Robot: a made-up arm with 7 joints. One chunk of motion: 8 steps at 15 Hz.
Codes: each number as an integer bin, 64 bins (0 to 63) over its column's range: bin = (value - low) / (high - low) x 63, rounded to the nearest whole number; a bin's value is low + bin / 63 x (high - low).
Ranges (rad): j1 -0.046..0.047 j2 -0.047..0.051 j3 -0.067..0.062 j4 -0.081..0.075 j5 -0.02..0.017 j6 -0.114..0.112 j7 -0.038..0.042
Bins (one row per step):
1: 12 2 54 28 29 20 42
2: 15 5 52 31 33 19 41
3: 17 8 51 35 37 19 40
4: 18 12 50 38 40 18 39
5: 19 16 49 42 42 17 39
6: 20 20 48 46 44 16 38
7: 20 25 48 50 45 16 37
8: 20 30 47 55 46 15 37
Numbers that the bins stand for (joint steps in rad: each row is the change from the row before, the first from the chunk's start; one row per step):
1: -0.02829 -0.04389 0.04357 -0.01167 -0.00297 -0.04225 0.01533
2: -0.02386 -0.03922 0.03948 -0.00424 -0.00062 -0.04584 0.01406
3: -0.02090 -0.03456 0.03743 0.00567 0.00173 -0.04584 0.01279
4: -0.01943 -0.02833 0.03538 0.01310 0.00349 -0.04943 0.01152
5: -0.01795 -0.02211 0.03333 0.02300 0.00467 -0.05302 0.01152
6: -0.01648 -0.01589 0.03129 0.03290 0.00584 -0.05660 0.01025
7: -0.01648 -0.00811 0.03129 0.04281 0.00643 -0.05660 0.00898
8: -0.01648 -0.00033 0.02924 0.05519 0.00702 -0.06019 0.00898

